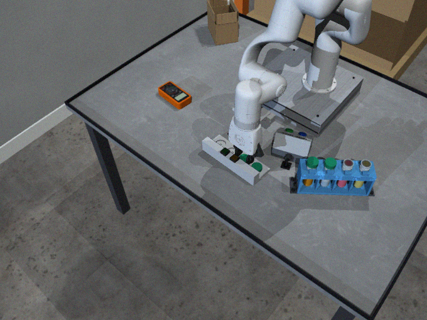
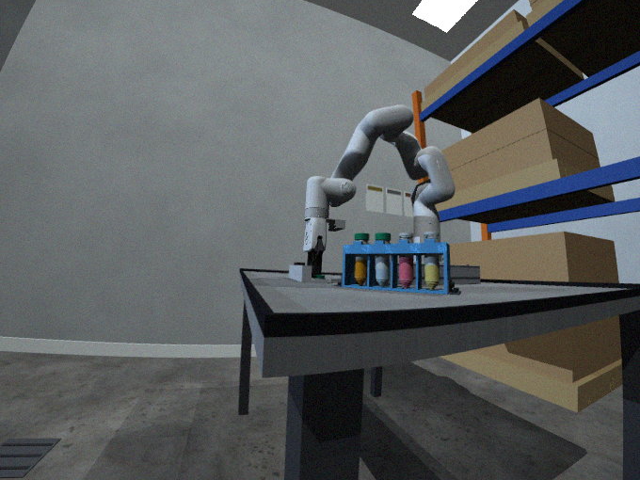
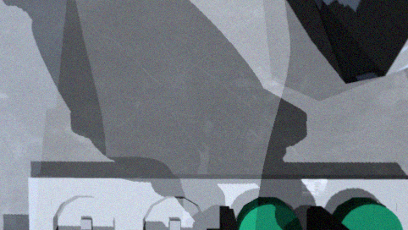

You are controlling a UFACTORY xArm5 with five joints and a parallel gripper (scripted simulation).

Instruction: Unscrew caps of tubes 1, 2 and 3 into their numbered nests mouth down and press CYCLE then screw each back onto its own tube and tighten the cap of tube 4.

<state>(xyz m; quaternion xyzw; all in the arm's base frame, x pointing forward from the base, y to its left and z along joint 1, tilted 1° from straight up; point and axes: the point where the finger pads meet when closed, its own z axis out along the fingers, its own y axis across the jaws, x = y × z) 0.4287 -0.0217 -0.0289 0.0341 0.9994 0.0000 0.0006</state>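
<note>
Now: the threaded neck 250 mm to the left of my hand, 80 mm above it and 70 mm behind it. Also, from my hand: green key: 150 mm behind, 70 mm to the left, 30 mm above; blue key: 170 mm behind, 110 mm to the left, 30 mm above; key housing: 140 mm behind, 90 mm to the left, 20 mm above.
</note>
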